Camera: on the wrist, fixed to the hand. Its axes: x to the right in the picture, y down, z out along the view.
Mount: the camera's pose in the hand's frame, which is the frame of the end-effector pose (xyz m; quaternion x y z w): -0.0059 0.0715 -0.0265 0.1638 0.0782 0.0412 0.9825
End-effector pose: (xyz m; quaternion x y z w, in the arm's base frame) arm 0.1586 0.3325 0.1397 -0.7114 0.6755 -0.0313 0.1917
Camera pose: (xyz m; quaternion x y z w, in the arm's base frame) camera 0.0822 0.3311 0.1429 -0.6373 0.7028 -0.1891 0.2533
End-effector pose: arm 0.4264 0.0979 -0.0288 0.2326 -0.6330 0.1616 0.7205
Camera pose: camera 0.4100 0.1726 -0.0277 0.3078 -0.5487 0.3103 0.7126
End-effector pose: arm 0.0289 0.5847 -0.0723 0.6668 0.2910 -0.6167 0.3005
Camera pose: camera 0.0999 0.5583 -0.0619 0.7646 0.1809 -0.5891 0.1887
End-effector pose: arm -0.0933 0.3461 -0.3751 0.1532 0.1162 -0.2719 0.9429
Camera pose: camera -0.0626 0.4158 -0.3817 0.3310 0.1371 -0.2354 0.9035
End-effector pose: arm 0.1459 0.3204 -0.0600 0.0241 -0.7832 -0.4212 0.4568
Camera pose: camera 0.1936 0.3520 -0.0093 0.0992 -0.8038 -0.2648 0.5235
